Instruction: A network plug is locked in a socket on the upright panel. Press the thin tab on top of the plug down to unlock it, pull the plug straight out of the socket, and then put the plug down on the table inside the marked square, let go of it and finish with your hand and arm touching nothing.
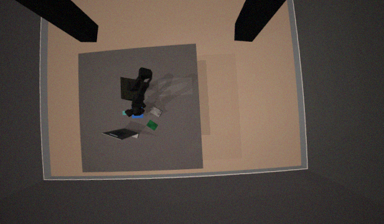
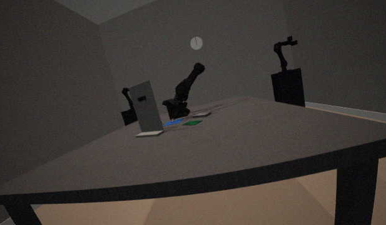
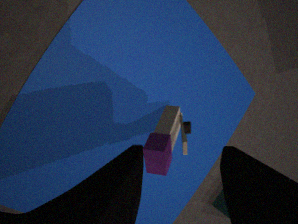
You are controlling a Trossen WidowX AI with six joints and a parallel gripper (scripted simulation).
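The purple plug is 1 cm ahead of my gripper tip and 1 cm below it. Round my gripper tip: grey panel: 20 cm ahead, 5 cm to the right, 10 cm above.
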